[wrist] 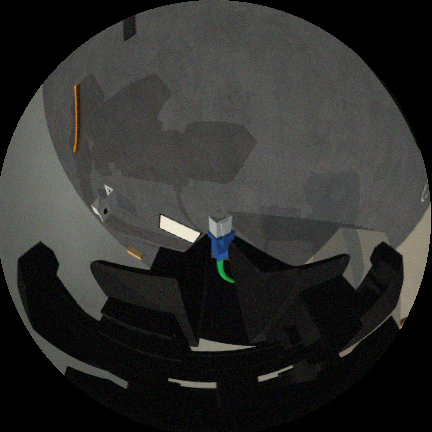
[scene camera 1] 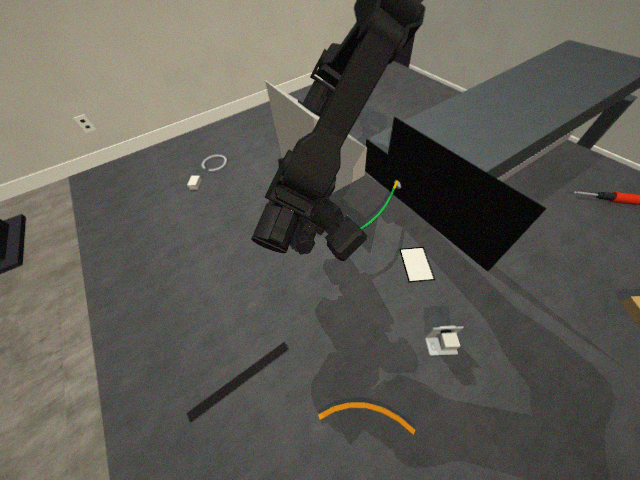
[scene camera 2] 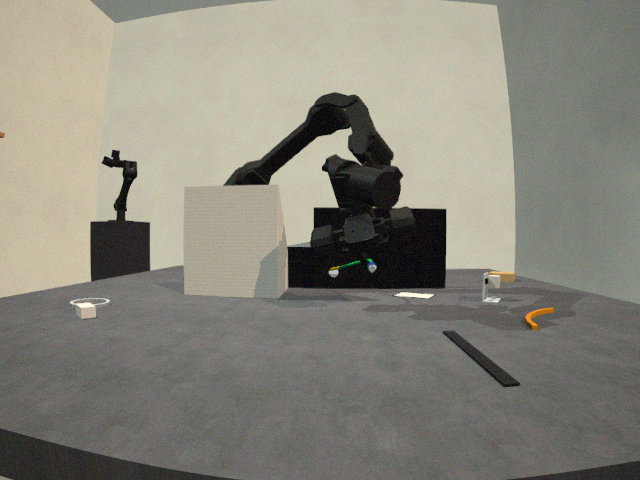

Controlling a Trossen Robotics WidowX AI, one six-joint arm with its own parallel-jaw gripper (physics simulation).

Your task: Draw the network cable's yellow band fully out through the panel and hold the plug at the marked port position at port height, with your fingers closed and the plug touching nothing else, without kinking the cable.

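Frame: origin at the arm's base, x ahead, y left, z up, level; millimetres.
Seen in the pictures: gripper, fingertip midpoint: point(wrist: 218, 239) point(scene camera 2: 373, 268); arm's base, link origin: point(scene camera 1: 312, 111) point(scene camera 2: 233, 216).
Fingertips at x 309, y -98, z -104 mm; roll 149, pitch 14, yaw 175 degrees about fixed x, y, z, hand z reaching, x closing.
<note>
Pixels of each thing's top centre, then the offset from my fingertips to it. "spot": a spot on its surface instead.
- blue plug with a clear tip, top centre: point(wrist: 219, 251) point(scene camera 2: 371, 261) dx -3, dy -8, dz +14 mm
- black panel, top centre: point(scene camera 1: 456, 154) point(wrist: 194, 336) point(scene camera 2: 381, 207) dx +28, dy +212, dz +131 mm
- green cable, surface spot: point(wrist: 223, 273) spot: dx -7, dy +44, dz +14 mm
- white card, top centre: point(wrist: 177, 229) point(scene camera 2: 414, 295) point(scene camera 1: 416, 263) dx +99, dy +109, dz -69 mm
- white bracket with a block, top centre: point(scene camera 1: 450, 336) point(scene camera 2: 492, 273) point(wrist: 95, 212) dx +250, dy +26, dz -13 mm
- black strip, top centre: point(scene camera 2: 473, 351) point(scene camera 1: 240, 379) dx +105, dy -314, dz -67 mm
- orange arc, top centre: point(scene camera 2: 543, 315) point(scene camera 1: 365, 423) point(wrist: 71, 121) dx +273, dy -164, dz -62 mm
My gripper point(scene camera 2: 367, 258) point(wrist: 218, 239) is shut on the blue plug with a clear tip point(scene camera 2: 371, 266) point(wrist: 220, 239), held above the floor in front of the black panel point(scene camera 1: 454, 206) point(scene camera 2: 423, 253). The plug is hidden behind the gripper in scene camera 1. The green cable point(scene camera 1: 381, 212) point(scene camera 2: 352, 264) point(wrist: 223, 273) bends in a smooth arc from the plug to the panel; no sharp kink shows. Its yellow band point(scene camera 1: 396, 182) point(scene camera 2: 333, 268) shows at the white-rimmed panel opening; whether its whole length is out cannot be told. It is hidden in the wrist view. Which item marks the port position is unclear.
A white card point(scene camera 1: 417, 264) point(scene camera 2: 414, 295) point(wrist: 179, 229) and a white bracket with a block point(scene camera 1: 449, 340) point(scene camera 2: 493, 281) lie to one side. A pale upright box point(scene camera 2: 232, 242) stands beside the arm. A black strip point(scene camera 1: 237, 381) and an orange arc point(scene camera 1: 366, 406) lie farther forward.
</note>
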